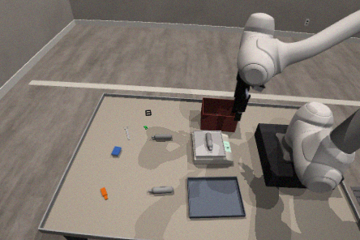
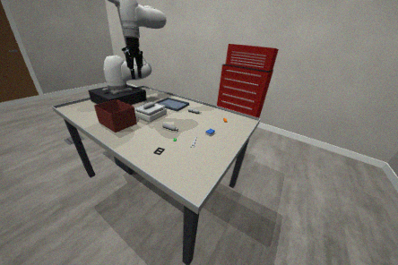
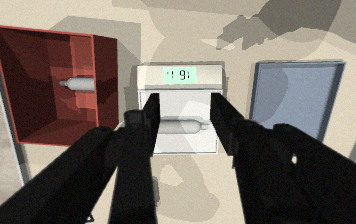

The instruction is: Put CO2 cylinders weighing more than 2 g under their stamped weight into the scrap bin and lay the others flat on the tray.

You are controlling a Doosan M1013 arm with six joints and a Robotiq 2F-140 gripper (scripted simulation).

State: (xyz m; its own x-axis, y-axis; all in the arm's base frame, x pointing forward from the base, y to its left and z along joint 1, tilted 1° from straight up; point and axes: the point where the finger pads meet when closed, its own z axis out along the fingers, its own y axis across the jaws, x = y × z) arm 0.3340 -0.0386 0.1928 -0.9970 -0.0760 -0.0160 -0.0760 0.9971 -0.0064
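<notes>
Right now the scale plate is 100 mm ahead of my hand, 10 mm to the left of it and 230 mm below it. Also, from my hand: blue-grey tray 80 mm ahead, 280 mm to the left, 280 mm below; red scrap bin 30 mm ahead, 220 mm to the right, 250 mm below; white scale 90 mm ahead, 10 mm to the left, 250 mm below.
</notes>
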